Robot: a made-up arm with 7 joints.
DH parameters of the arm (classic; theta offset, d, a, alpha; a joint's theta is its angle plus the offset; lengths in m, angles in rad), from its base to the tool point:
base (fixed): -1.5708 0.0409 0 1.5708
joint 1: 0 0.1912 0.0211 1.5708
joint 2: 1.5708 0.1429 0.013 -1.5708
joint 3: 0 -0.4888 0.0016 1.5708
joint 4: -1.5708 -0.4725 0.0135 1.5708
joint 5: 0 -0.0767 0.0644 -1.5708
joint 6: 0 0.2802 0.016 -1.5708
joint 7: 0 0.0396 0.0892 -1.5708
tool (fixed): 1.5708 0.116 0 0
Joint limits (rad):
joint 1: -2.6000..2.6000
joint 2: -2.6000..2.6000
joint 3: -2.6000..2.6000
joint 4: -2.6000..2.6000
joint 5: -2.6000..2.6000
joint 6: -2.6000..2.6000
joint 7: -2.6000..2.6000
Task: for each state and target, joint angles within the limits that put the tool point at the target. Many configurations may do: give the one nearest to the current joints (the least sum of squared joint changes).
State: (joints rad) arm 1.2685 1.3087 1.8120 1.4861 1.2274 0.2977 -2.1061
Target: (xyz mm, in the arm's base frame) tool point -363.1 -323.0 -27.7
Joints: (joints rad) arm 0.8408 1.3426 1.8774 0.8497 1.0290 0.4120 -1.9709
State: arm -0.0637 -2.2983 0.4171 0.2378 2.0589 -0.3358 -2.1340
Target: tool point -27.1 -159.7 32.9
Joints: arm -0.6101 -1.8658 -0.1956 -0.0061 1.3996 -0.2690 -2.0245
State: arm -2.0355 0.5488 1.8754 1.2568 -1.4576 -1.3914 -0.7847
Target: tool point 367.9 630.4 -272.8
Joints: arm -2.4045 0.1168 2.0670 1.4625 -1.4886 -1.3454 -0.6913
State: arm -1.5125 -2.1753 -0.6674 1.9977 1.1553 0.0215 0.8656
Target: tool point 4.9 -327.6 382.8
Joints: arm -1.6762 -2.6000 -0.2517 2.0476 1.2936 0.0295 1.0175
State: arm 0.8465 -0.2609 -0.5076 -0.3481 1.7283 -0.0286 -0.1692
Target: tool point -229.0 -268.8 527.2
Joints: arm 0.9655 -0.5846 -0.4443 -0.5963 1.6348 0.0712 -0.0319
